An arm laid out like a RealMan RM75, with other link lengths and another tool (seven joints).
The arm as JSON. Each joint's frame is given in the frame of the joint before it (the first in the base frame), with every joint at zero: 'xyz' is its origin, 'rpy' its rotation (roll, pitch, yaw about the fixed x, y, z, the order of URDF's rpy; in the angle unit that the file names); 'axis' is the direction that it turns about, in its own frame. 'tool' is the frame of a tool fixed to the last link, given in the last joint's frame.
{
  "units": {
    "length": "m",
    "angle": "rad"
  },
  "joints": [
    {
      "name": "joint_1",
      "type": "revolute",
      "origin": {
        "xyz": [
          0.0,
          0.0,
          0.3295
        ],
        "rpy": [
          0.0,
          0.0,
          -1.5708
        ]
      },
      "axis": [
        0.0,
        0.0,
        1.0
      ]
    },
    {
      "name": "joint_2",
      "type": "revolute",
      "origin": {
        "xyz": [
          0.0,
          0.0,
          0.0
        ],
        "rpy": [
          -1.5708,
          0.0,
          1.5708
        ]
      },
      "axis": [
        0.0,
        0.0,
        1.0
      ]
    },
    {
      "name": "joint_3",
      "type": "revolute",
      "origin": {
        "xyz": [
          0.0,
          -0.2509,
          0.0
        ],
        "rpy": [
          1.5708,
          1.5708,
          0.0
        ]
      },
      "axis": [
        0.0,
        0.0,
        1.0
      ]
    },
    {
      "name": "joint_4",
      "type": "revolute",
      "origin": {
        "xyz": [
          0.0,
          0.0,
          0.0
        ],
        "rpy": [
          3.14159,
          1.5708,
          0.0
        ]
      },
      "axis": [
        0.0,
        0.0,
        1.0
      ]
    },
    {
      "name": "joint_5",
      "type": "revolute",
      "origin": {
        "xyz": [
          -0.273,
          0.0,
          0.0
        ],
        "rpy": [
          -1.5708,
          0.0,
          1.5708
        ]
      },
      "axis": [
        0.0,
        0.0,
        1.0
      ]
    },
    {
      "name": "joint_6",
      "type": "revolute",
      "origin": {
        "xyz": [
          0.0,
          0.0,
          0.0
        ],
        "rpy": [
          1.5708,
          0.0,
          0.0
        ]
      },
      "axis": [
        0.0,
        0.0,
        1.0
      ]
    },
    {
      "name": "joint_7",
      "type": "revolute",
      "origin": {
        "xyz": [
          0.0,
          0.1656,
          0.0
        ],
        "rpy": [
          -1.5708,
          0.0,
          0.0
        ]
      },
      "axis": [
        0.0,
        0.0,
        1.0
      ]
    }
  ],
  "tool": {
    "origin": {
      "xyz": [
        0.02,
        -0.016,
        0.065
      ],
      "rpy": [
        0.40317,
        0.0,
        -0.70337
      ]
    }
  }
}
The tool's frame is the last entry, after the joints.
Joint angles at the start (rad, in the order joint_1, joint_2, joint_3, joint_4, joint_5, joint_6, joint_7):
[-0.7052 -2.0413 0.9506 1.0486 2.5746 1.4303 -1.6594]
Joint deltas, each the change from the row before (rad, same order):
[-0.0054 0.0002 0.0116 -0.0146 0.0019 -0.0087 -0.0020]
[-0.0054 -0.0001 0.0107 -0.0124 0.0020 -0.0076 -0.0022]
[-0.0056 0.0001 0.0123 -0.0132 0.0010 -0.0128 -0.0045]
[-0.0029 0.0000 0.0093 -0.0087 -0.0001 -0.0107 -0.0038]
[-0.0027 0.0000 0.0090 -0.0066 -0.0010 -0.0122 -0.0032]
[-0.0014 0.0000 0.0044 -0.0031 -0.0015 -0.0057 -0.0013]
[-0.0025 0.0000 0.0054 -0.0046 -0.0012 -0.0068 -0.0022]
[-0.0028 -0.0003 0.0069 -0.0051 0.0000 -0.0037 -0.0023]
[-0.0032 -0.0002 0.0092 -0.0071 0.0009 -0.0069 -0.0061]
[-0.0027 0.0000 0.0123 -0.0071 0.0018 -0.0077 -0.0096]
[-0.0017 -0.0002 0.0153 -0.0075 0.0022 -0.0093 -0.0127]
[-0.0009 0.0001 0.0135 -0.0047 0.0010 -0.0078 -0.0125]
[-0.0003 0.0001 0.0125 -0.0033 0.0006 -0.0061 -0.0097]
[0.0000 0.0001 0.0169 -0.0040 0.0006 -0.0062 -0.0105]
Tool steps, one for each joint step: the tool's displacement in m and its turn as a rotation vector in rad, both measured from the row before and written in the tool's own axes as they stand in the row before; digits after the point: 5 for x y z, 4 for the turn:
[0.00034 0.00012 0.00447 0.0010 0.0104 0.0005]
[-0.00004 -0.00011 0.00400 0.0006 0.0096 0.0012]
[-0.00088 0.00041 0.00414 -0.0022 0.0063 0.0012]
[-0.00061 0.00050 0.00287 -0.0025 0.0029 0.0005]
[-0.00149 0.00060 0.00236 -0.0041 0.0004 0.0028]
[-0.00091 0.00009 0.00122 -0.0012 -0.0003 0.0018]
[-0.00114 0.00004 0.00163 -0.0013 0.0003 0.0018]
[-0.00039 -0.00052 0.00215 0.0005 0.0046 0.0013]
[-0.00033 -0.00016 0.00268 -0.0014 0.0044 -0.0012]
[0.00004 -0.00010 0.00294 -0.0029 0.0059 -0.0032]
[0.00058 0.00000 0.00346 -0.0041 0.0066 -0.0053]
[0.00019 -0.00011 0.00261 -0.0039 0.0041 -0.0050]
[0.00030 -0.00021 0.00224 -0.0032 0.0046 -0.0029]
[0.00083 -0.00052 0.00302 -0.0032 0.0083 -0.0021]

